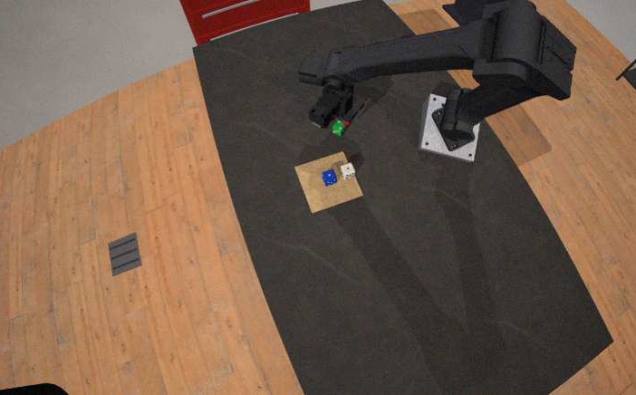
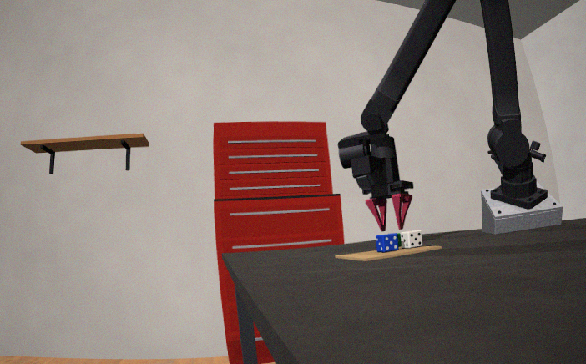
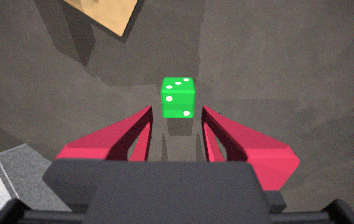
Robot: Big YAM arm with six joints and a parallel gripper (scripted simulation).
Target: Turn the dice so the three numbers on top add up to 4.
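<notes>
Right now my hand is 3 cm above the green die. Also, from my hand: blue die 9 cm ahead, 14 cm to the left, 3 cm below; white die 4 cm ahead, 14 cm to the left, 3 cm below; tan mat 9 cm ahead, 14 cm to the left, 4 cm below.
</notes>
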